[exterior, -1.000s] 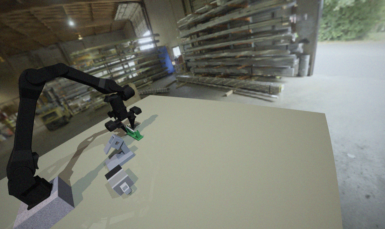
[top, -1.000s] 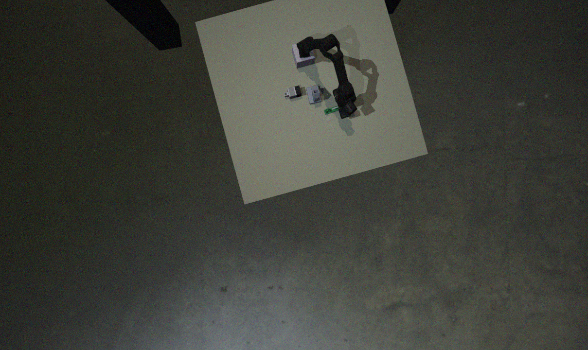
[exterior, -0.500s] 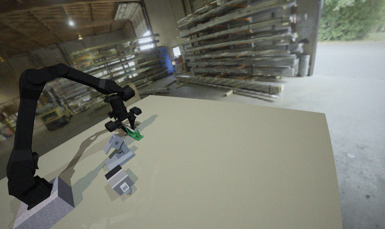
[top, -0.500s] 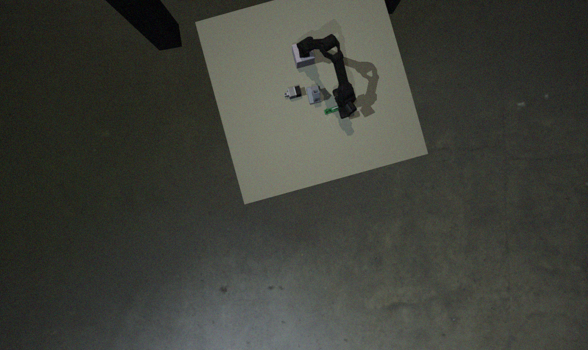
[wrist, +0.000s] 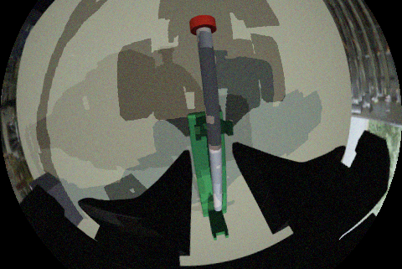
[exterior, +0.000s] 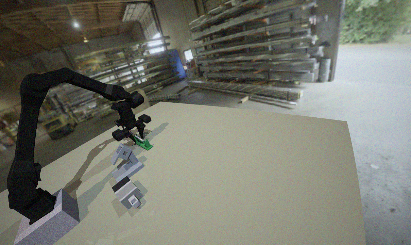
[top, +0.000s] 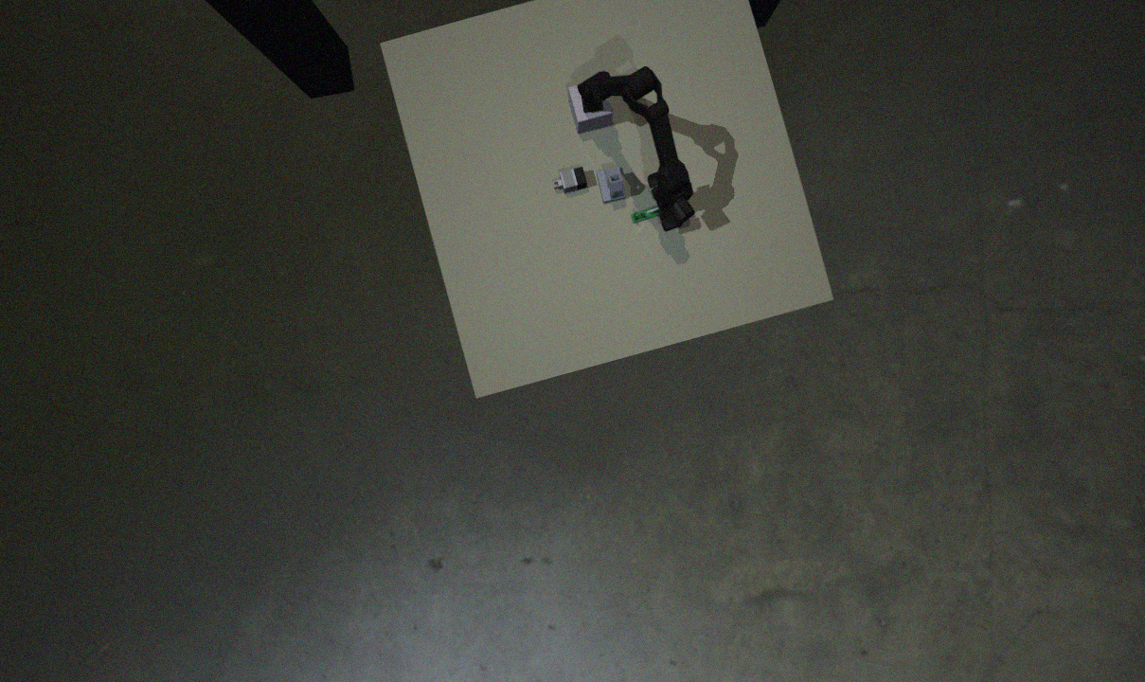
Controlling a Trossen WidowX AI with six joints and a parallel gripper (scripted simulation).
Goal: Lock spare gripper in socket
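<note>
Now: the green cradle 40 mm to the right of my gripper tip and 10 mm above it. The rest, counted from my gripper tip: mount 100 mm behind, 160 mm to the right, 30 mm above; then dark grey spare gripper 140 mm behind, 300 mm to the right.
</note>
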